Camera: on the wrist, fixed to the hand. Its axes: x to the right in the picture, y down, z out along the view.
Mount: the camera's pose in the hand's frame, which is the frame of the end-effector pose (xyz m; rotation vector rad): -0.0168 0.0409 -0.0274 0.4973 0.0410 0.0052
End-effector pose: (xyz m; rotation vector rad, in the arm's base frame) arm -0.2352 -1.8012 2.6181 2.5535 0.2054 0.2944
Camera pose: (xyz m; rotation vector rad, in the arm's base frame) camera -0.2548 -1.8248 2.6601 3.0403 0.3210 0.3306
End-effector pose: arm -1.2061 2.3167 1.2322 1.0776 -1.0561 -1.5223
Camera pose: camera -1.1683 2.3231 1.2674 1.4323 -1.4503 -1.2537
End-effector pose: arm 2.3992 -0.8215 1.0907 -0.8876 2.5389 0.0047
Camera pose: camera 2.3753 -0.7832 1.1165 -0.6824 2.4087 -0.6193
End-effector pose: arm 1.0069 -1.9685 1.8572 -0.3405 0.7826 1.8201
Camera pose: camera 0.9723 -2.0072 1.8607 -0.0506 1.2278 1.5609
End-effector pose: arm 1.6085 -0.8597 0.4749 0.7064 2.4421 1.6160
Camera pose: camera 1.6263 -0.8771 0.5206 -0.7288 -2.8557 -1.0115
